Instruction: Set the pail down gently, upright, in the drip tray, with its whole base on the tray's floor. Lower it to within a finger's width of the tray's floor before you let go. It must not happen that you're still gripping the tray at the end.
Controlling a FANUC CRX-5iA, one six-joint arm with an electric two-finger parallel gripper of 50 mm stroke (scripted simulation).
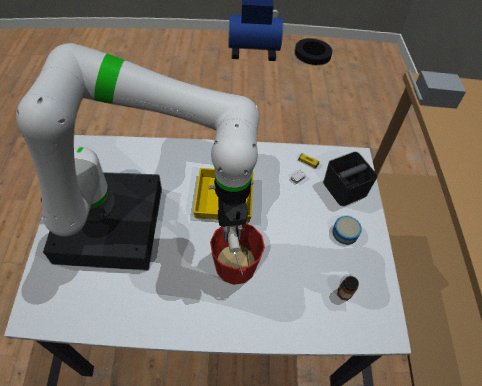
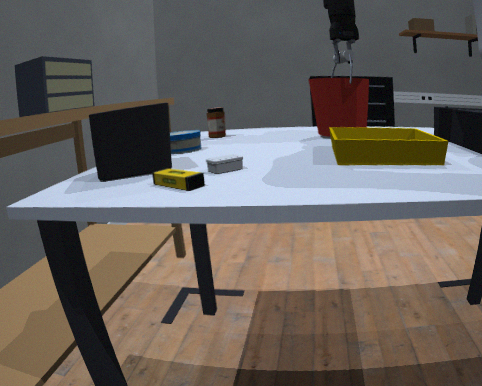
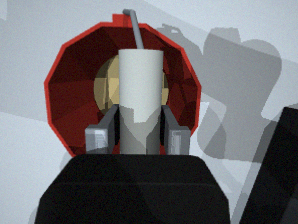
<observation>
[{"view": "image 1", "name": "yellow drip tray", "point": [206, 201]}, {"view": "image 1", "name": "red pail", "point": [251, 242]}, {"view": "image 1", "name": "black box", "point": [360, 175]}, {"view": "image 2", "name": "yellow drip tray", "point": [353, 145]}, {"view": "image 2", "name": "red pail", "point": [337, 103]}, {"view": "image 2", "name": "black box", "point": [134, 141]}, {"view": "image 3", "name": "my gripper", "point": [140, 117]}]
</observation>
